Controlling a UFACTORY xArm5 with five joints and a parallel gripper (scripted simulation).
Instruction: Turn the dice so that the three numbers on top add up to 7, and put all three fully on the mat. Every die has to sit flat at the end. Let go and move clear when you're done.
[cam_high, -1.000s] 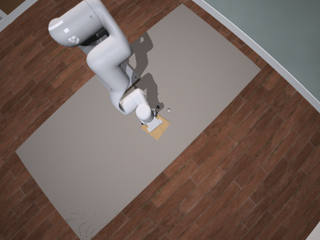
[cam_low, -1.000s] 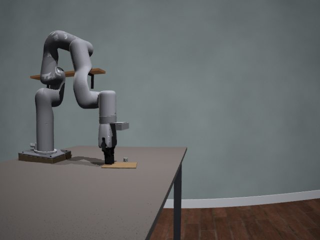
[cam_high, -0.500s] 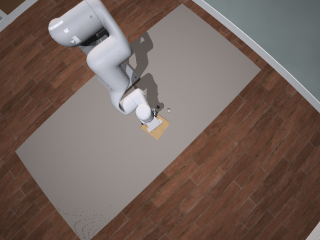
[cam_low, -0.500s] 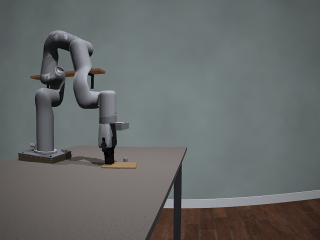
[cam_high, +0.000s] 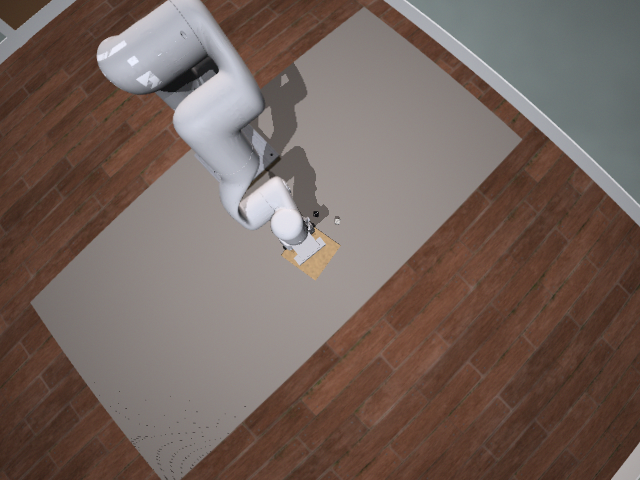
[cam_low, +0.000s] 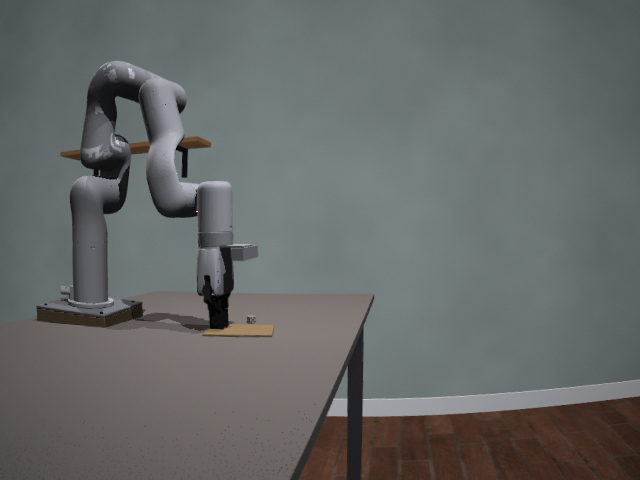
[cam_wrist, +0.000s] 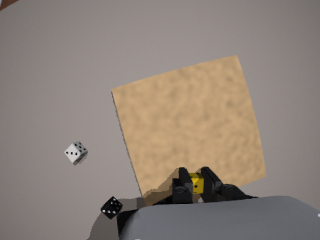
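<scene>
My gripper is now 1 cm above the yellow die. Also, from my hand: white die (6 cm ahead, 12 cm to the left, 2 cm below); then black die (1 cm behind, 10 cm to the left, 2 cm below); then tan mat (5 cm ahead, 1 cm to the right, 2 cm below).
</scene>
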